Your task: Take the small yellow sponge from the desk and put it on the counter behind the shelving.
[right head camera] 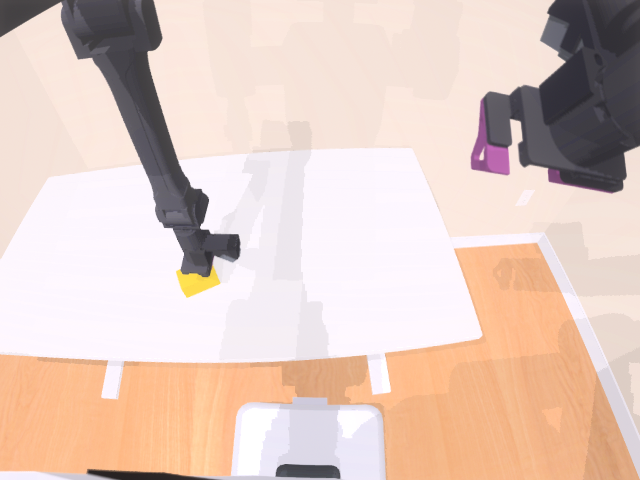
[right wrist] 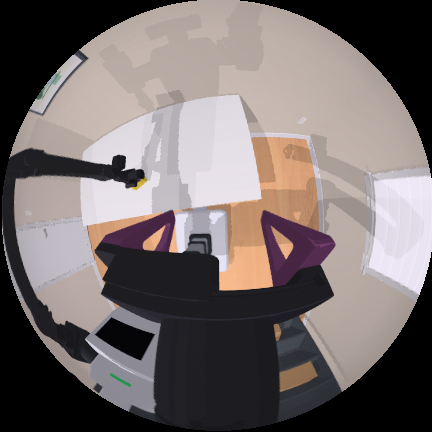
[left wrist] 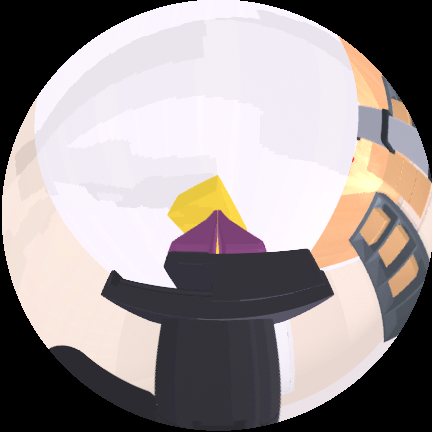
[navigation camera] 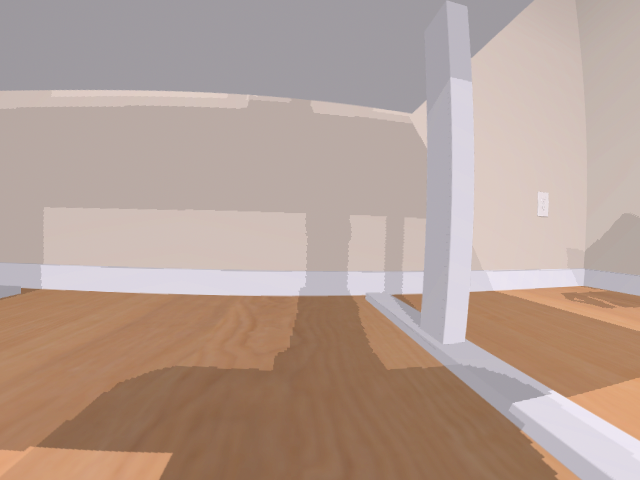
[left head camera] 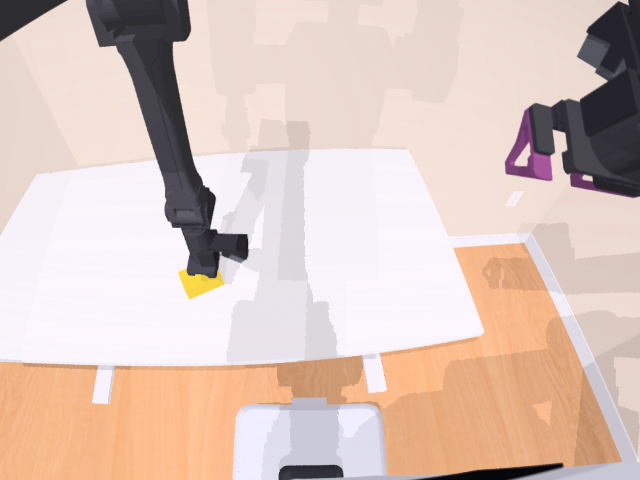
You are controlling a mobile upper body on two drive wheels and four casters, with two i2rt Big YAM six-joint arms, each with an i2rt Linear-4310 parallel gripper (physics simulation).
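Places are measured from the left arm's base along level axes (x ahead, y right, z down), in millimetres.
Pixels of known places: left gripper, fingertip midpoint: (right head camera: 206, 275) (right wrist: 139, 180) (left wrist: 217, 214) (left head camera: 210, 275); right gripper, fingertip midpoint: (right head camera: 512, 169) (right wrist: 217, 214) (left head camera: 540, 174).
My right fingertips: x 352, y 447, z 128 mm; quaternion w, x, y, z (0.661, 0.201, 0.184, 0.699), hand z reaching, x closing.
For each thing: its top centre in the pictures, then the offset to it from my right fingertips. "*": a spot on its surface instead. Level surfaces: height alone.
- yellow sponge, middle of its top: (left wrist: 212, 235) (left head camera: 199, 273) (right head camera: 195, 272) (right wrist: 135, 180) dz +517, dx +191, dy -516 mm
- white desk, its level: dz +562 mm
- desk leg, surface spot: (navigation camera: 457, 206) * dz +1000, dx +366, dy +41 mm
The yellow sponge (left head camera: 193, 289) (right head camera: 191, 288) (left wrist: 200, 205) (right wrist: 141, 184) lies on the white desk (left head camera: 387, 284) (right head camera: 392, 284) (right wrist: 215, 165), left of its middle. My left gripper (left head camera: 202, 274) (right head camera: 196, 272) (left wrist: 217, 214) is shut at the sponge, pointing down; its fingertips meet and the sponge is not between them. In the left wrist view the sponge shows beyond the fingertips. Whether they touch it is hidden. My right gripper (left head camera: 560, 178) (right head camera: 529, 174) (right wrist: 217, 214) is open and empty, raised off the desk's right side. The counter cannot be made out.
Dark shelving (left wrist: 395, 320) (right wrist: 310, 400) shows at the lower right of both wrist views. A white base part (left head camera: 356, 428) (right head camera: 356, 428) is in front of the desk. A desk leg (navigation camera: 457, 206) stands right of centre in the navigation view. Walls are close behind the desk.
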